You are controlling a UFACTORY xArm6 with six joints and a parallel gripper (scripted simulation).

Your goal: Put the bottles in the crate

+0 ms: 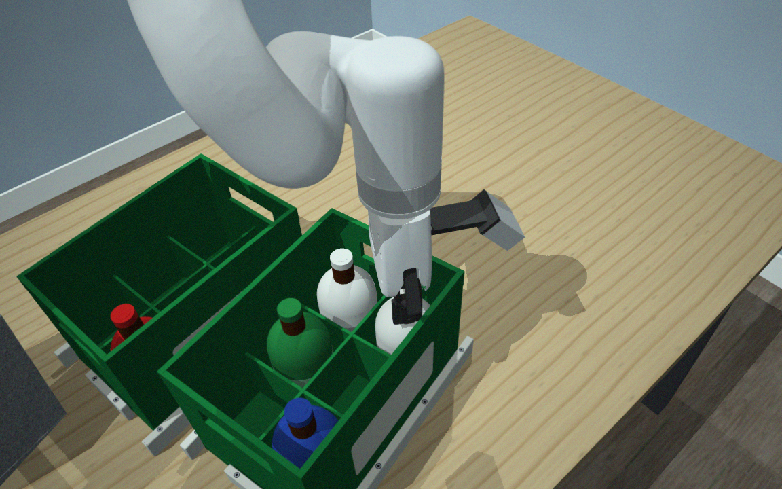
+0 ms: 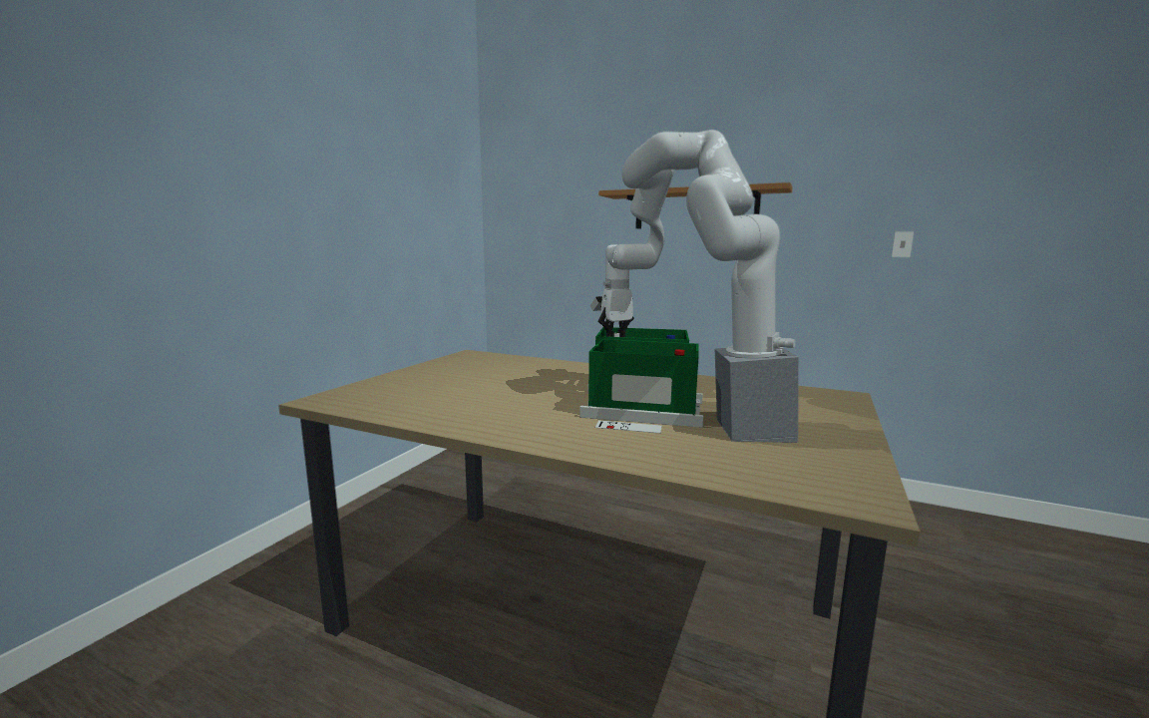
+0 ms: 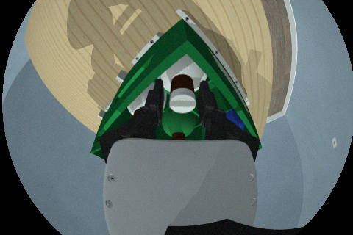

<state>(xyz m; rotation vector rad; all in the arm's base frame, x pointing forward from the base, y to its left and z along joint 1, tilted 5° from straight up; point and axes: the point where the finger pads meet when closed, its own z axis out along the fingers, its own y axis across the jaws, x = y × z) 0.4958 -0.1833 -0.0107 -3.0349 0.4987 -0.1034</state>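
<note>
Now: the green bottle 12 cm behind my hand, 4 cm to the left of it and 7 cm below it. The rest, counted from my hand: blue bottle: 16 cm behind, 8 cm to the right, 7 cm below; then pick list: 25 cm behind, 34 cm to the left, 15 cm below; then red-label bottle: 28 cm behind, 12 cm to the left, 7 cm below.
</note>
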